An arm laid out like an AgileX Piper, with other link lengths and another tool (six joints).
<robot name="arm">
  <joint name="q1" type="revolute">
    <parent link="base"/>
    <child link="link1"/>
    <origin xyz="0 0 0.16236" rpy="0 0 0"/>
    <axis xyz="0 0 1"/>
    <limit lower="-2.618" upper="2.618"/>
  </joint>
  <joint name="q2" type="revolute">
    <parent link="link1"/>
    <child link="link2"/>
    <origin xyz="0 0 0" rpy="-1.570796 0 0"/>
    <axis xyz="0 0 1"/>
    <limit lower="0" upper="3.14"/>
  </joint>
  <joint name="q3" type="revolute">
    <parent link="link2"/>
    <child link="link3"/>
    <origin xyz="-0.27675 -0.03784 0" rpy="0 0 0"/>
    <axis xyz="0 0 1"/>
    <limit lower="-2.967" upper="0"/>
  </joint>
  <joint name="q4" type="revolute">
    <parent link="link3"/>
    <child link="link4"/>
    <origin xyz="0.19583 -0.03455 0" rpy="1.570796 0 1.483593"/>
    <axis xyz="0 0 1"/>
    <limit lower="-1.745" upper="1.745"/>
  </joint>
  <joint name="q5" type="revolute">
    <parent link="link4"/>
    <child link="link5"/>
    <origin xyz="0 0 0" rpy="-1.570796 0 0"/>
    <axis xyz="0 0 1"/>
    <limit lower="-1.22" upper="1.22"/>
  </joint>
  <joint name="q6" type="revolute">
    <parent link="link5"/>
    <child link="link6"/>
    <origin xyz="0 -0.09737 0" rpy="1.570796 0 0"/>
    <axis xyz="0 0 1"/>
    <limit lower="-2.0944" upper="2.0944"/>
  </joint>
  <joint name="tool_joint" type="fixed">
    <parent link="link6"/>
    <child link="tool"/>
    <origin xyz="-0.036 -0.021 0.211" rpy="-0.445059 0 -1.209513"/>
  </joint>
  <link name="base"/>
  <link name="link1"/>
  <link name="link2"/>
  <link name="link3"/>
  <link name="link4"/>
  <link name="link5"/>
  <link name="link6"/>
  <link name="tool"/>
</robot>
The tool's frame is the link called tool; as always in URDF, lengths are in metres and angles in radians.
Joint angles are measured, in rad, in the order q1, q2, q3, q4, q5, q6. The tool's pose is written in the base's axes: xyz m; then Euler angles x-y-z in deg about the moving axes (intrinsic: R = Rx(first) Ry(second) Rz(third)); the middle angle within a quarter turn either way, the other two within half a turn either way. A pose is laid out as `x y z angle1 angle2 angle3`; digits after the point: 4 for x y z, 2 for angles.
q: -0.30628 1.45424 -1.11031 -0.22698 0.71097 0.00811
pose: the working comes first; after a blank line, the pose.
Where each joint sits with the arm in this pose, in the base's axes (m; each line is computed from the numbers above, not from the rounded line before):
q1: 0.0000 0.0000 0.1624
q2: 0.0000 0.0000 0.1624
q3: 0.0051 -0.0016 0.4416
q4: 0.1920 -0.0607 0.4081
q5: 0.1920 -0.0607 0.4081
q6: 0.2408 -0.0911 0.3295
the tool: 0.3711 -0.1802 0.1834

0.3711 -0.1802 0.1834 174.13 8.92 122.00
